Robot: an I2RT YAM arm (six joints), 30 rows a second.
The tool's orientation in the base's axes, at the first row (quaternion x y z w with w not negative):
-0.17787 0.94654 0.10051 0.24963
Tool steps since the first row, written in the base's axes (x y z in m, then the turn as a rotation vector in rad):
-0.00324 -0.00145 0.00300 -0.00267 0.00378 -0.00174
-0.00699 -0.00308 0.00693 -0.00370 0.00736 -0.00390
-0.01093 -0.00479 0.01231 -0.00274 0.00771 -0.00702
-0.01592 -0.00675 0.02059 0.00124 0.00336 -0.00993
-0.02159 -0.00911 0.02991 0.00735 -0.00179 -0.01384
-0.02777 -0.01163 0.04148 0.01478 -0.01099 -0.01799
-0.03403 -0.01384 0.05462 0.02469 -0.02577 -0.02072
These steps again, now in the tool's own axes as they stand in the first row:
0.00152 0.00023 -0.00439 0.00197 0.00432 0.00138
0.00304 0.00058 -0.00984 0.00288 0.00778 0.00377
0.00399 0.00109 -0.01664 0.00358 0.00741 0.00696
0.00440 0.00206 -0.02645 0.00308 0.00159 0.00997
0.00494 0.00304 -0.03755 0.00158 -0.00589 0.01455
0.00480 0.00429 -0.05085 0.00029 -0.01762 0.01877
0.00384 0.00602 -0.06544 -0.00213 -0.03527 0.02131

